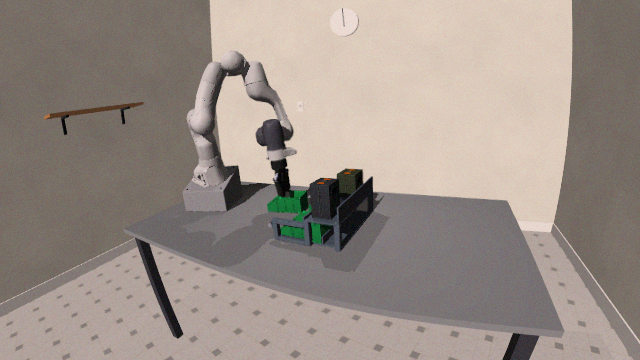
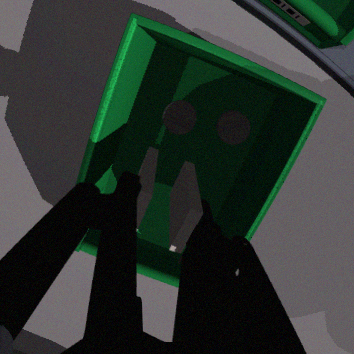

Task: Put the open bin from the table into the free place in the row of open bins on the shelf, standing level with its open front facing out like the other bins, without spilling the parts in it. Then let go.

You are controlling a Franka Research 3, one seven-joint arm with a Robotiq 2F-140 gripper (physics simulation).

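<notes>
The open green bin [image 1: 287, 205] [image 2: 122, 95] stands upright on the table in front of the shelf [image 1: 307, 234] [image 2: 334, 65]. Two dark round parts [image 2: 179, 117] [image 2: 233, 127] lie inside it. My gripper [image 1: 285, 194] [image 2: 164, 171] points down, its fingertips over or inside the bin's opening. The fingers stand a narrow gap apart with nothing between them. How deep the tips reach is hard to tell. Green bins [image 1: 319, 233] [image 2: 320, 12] are in the low row of the shelf. The free place cannot be made out; shelf posts and boxes hide much of the row.
A black box [image 1: 324, 199] and a dark green box [image 1: 349, 181], both with orange marks, stand on the shelf's upper level. A dark upright panel [image 1: 356, 204] closes the shelf's far side. The arm's base block [image 1: 206, 198] stands at the table's back left.
</notes>
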